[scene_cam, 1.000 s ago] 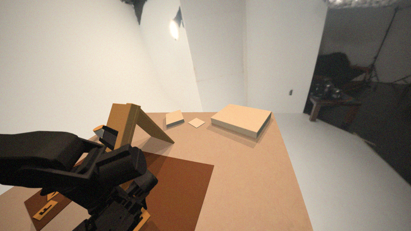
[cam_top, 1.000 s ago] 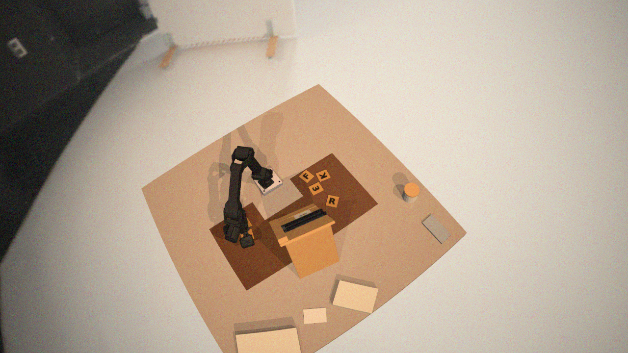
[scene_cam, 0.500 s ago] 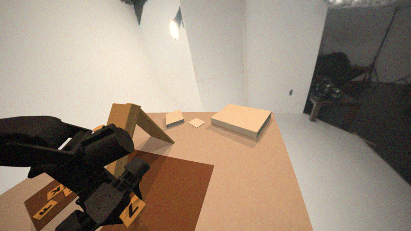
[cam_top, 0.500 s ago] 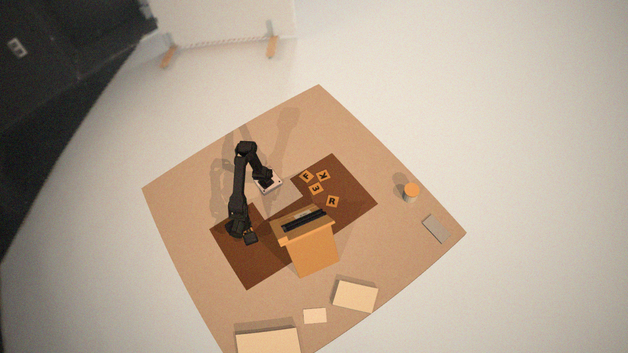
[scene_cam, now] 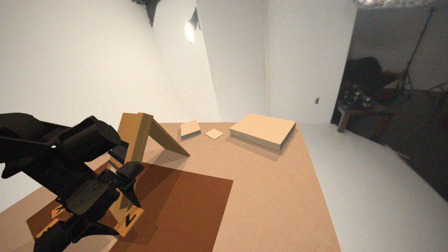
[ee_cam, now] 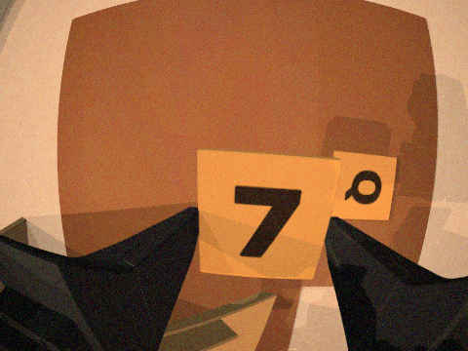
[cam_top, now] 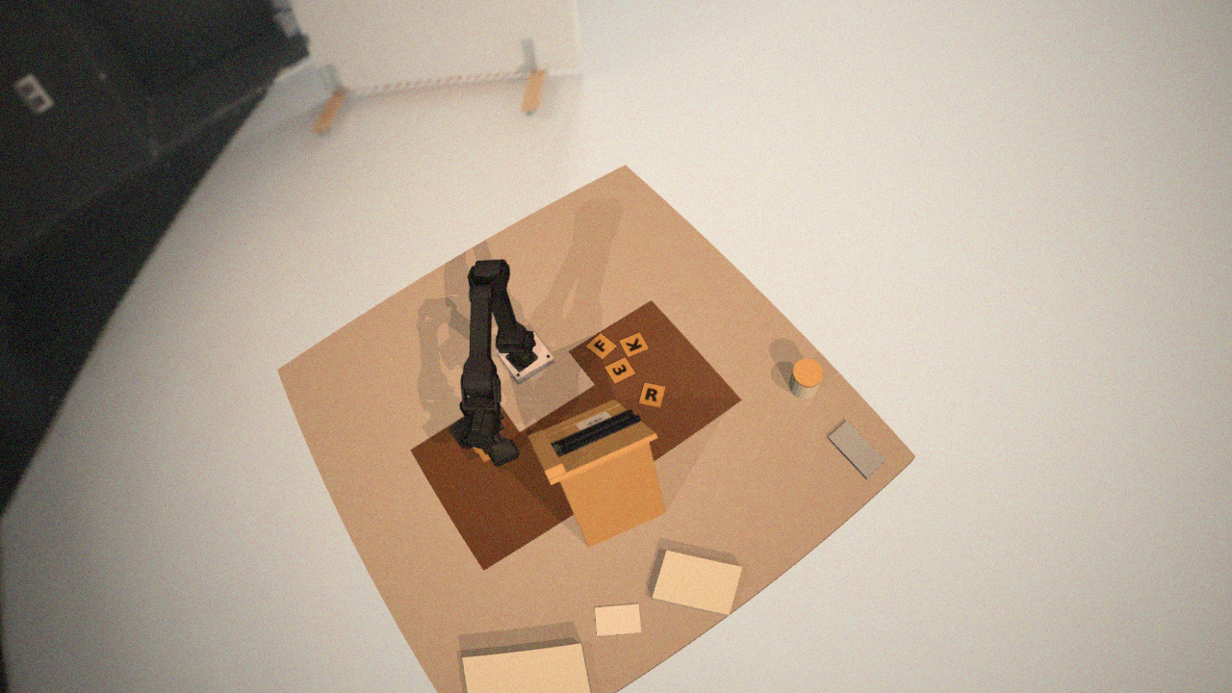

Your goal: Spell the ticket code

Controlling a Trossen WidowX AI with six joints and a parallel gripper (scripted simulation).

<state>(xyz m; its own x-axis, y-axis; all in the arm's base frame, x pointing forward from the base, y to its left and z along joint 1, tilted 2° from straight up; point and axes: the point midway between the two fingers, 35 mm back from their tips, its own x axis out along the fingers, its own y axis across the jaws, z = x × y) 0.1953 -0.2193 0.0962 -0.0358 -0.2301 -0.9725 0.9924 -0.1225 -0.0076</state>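
Now: the white ticket 24 cm to the left of my gripper tip, 10 cm ahead of it and 2 cm below it. Round my gripper tip: large box 51 cm ahead, 31 cm to the right, 8 cm below; then small card 49 cm ahead, 10 cm below, 4 cm to the right; then grey block 68 cm to the left, 59 cm ahead, 9 cm below.
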